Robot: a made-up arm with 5 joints. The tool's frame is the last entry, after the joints.
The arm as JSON. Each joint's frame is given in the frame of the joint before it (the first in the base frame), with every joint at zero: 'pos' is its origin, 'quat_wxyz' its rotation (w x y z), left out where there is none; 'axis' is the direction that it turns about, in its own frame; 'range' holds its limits. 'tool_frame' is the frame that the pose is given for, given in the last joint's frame.
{
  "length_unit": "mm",
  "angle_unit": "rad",
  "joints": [
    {
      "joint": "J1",
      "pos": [
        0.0,
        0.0,
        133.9
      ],
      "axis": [
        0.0,
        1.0,
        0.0
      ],
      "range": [
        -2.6,
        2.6
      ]
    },
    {
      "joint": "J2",
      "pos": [
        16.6,
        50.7,
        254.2
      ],
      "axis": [
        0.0,
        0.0,
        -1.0
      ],
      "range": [
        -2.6,
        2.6
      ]
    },
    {
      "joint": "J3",
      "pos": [
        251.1,
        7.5,
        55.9
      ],
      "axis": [
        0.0,
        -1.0,
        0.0
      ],
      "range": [
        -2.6,
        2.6
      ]
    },
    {
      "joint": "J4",
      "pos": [
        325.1,
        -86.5,
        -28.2
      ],
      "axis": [
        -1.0,
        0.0,
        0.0
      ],
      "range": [
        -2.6,
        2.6
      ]
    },
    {
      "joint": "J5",
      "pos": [
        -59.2,
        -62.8,
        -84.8
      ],
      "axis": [
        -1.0,
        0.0,
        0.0
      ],
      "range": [
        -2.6,
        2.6
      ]
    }
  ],
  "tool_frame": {
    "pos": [
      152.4,
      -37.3,
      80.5
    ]
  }
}
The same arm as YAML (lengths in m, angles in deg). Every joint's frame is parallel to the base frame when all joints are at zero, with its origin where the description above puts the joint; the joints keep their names.
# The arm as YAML. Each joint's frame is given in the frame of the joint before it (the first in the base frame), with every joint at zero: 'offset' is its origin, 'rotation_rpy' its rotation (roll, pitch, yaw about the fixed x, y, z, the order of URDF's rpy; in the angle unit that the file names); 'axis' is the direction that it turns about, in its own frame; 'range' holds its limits. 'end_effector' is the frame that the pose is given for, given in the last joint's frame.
length_unit: m
angle_unit: deg
chain:
  - id: J1
    offset: [0.0, 0.0, 0.1339]
    rotation_rpy: [0.0, 0.0, 0.0]
    axis: "+y"
    range: [-148.97, 148.97]
  - id: J2
    offset: [0.0166, 0.0507, 0.2542]
    rotation_rpy: [0.0, 0.0, 0.0]
    axis: "-z"
    range: [-148.97, 148.97]
  - id: J3
    offset: [0.2511, 0.0075, 0.0559]
    rotation_rpy: [0.0, 0.0, 0.0]
    axis: "-y"
    range: [-148.97, 148.97]
  - id: J4
    offset: [0.3251, -0.0865, -0.0282]
    rotation_rpy: [0.0, 0.0, 0.0]
    axis: "-x"
    range: [-148.97, 148.97]
  - id: J5
    offset: [-0.0592, -0.0628, -0.0848]
    rotation_rpy: [0.0, 0.0, 0.0]
    axis: "-x"
    range: [-148.97, 148.97]
end_effector:
  offset: [0.1524, -0.0373, 0.0805]
  rotation_rpy: [0.0, 0.0, 0.0]

